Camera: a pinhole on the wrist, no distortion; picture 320 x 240 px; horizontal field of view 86.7 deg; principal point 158.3 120.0 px. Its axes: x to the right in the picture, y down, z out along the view. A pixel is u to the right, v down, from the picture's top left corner.
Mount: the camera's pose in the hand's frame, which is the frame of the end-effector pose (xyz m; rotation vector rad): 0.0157 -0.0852 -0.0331 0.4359 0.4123 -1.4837
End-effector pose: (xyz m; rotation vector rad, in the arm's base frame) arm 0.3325 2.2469 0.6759 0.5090 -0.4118 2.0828
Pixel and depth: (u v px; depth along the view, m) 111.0 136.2 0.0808
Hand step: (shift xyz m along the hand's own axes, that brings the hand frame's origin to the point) 0.0222 -0.1075 0.0479
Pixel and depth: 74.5 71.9 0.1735
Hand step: -0.0379 -0.1037 0.1584
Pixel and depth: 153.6 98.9 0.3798
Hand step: -0.0330 -0.2748 0.2959
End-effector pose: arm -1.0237 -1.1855 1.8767 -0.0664 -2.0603 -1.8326
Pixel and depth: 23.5 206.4 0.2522
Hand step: 0.1341 -0.0395 0.2898
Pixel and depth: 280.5 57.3 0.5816
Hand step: -0.1810 -0.7532 0.2417
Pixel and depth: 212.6 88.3 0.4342
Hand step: -0.0600 -0.4322 0.2641
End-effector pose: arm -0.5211 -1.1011 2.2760 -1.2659 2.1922 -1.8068
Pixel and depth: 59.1 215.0 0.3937
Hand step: 0.2244 -0.0838 0.4287
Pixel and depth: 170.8 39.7 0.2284
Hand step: -0.0922 -0.2221 0.1507
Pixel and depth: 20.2 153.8 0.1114
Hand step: 0.0334 -0.0645 0.1097
